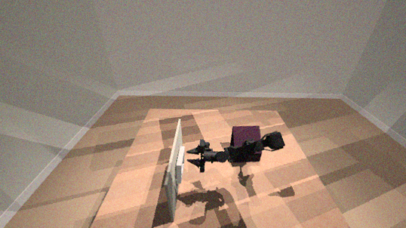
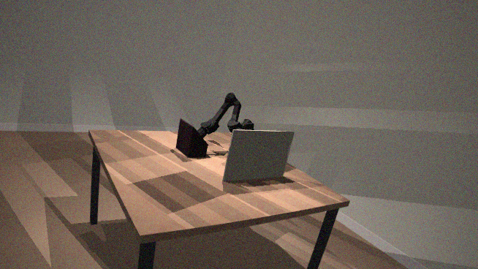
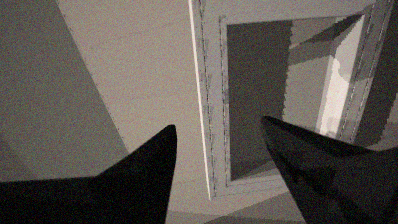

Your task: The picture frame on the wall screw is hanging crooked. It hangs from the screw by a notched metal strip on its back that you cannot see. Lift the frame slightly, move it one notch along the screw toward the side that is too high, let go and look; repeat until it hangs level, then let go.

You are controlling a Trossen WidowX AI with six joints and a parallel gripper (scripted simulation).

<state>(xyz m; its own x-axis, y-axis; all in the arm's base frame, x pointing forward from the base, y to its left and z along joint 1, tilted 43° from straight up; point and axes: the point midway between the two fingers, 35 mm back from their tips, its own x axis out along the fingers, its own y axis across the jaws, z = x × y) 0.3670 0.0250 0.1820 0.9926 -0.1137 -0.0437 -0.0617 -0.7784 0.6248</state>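
Now: gripper tip 50 mm above the picture frame, 40 mm short of it and 10 mm to the right of it. Also, from my gripper tip: grey wall panel (60 mm below, 50 mm ahead, 10 mm to the left).
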